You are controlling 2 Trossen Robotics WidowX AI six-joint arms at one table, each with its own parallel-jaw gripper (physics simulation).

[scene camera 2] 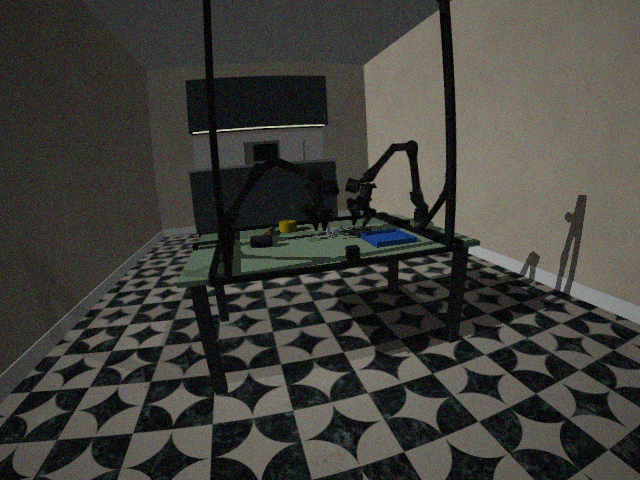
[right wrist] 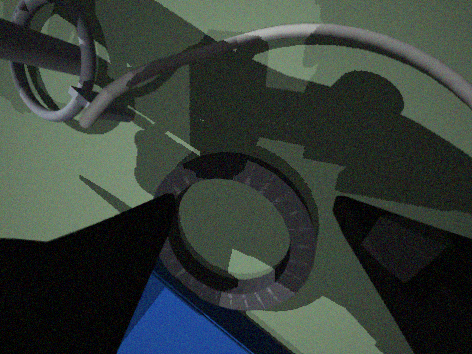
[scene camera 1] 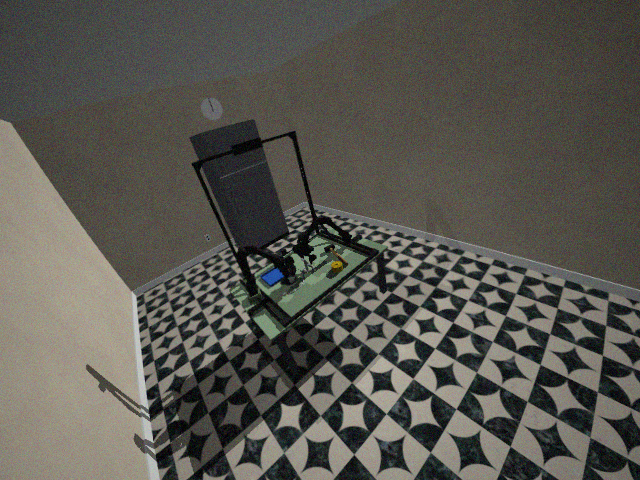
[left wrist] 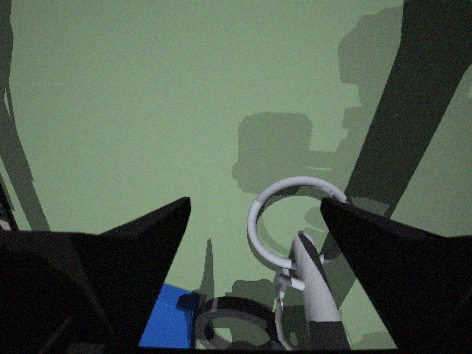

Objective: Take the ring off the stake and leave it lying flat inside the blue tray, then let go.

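Note:
The blue tray lies on the table. A dark thick ring lies at its corner, off any rod; it overlaps the tray edge in the right wrist view. A grey rod reaches across a pale thin loop; whether it passes through is unclear. My left gripper is open above the loop, empty. My right gripper is open over the dark ring, empty; one finger hides part of it.
A pale curved wire arches beside the loop. A yellow cylinder and a hammer lie away from the tray, towards the left in scene camera 2. The black frame rises around the table.

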